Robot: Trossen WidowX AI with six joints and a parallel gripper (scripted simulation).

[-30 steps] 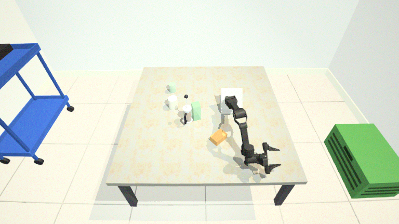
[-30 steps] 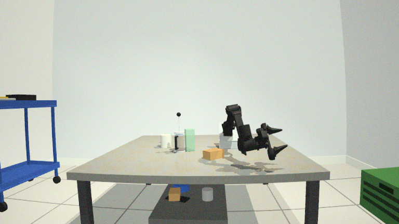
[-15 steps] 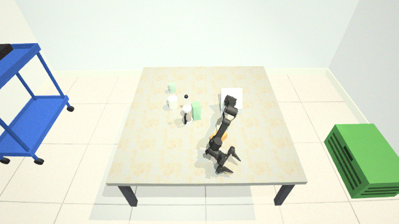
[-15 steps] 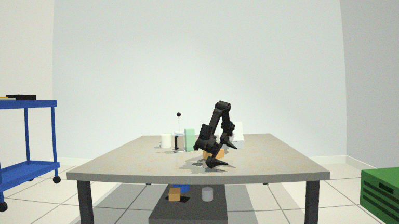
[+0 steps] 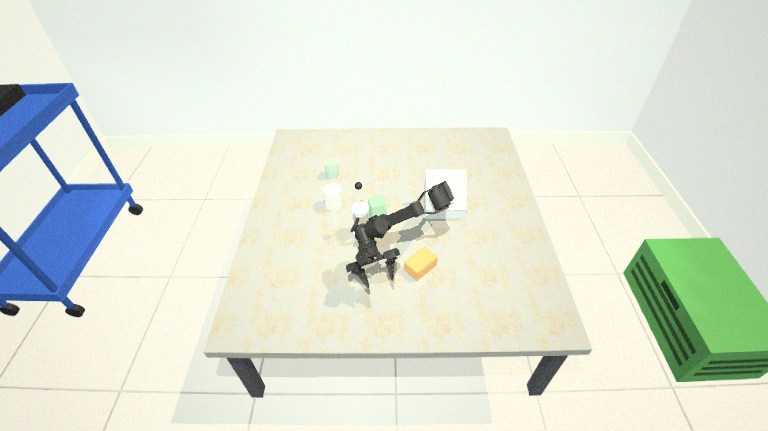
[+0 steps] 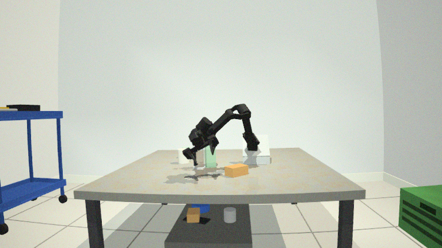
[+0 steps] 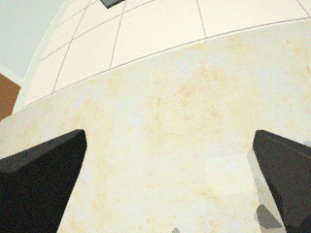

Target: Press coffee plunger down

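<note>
The coffee press is 33 cm to the right of my gripper tip, 11 cm ahead of it and 1 cm above it. The rest, counted from my gripper tip: pale green box (37 cm to the right, 4 cm below, 4 cm ahead).
</note>
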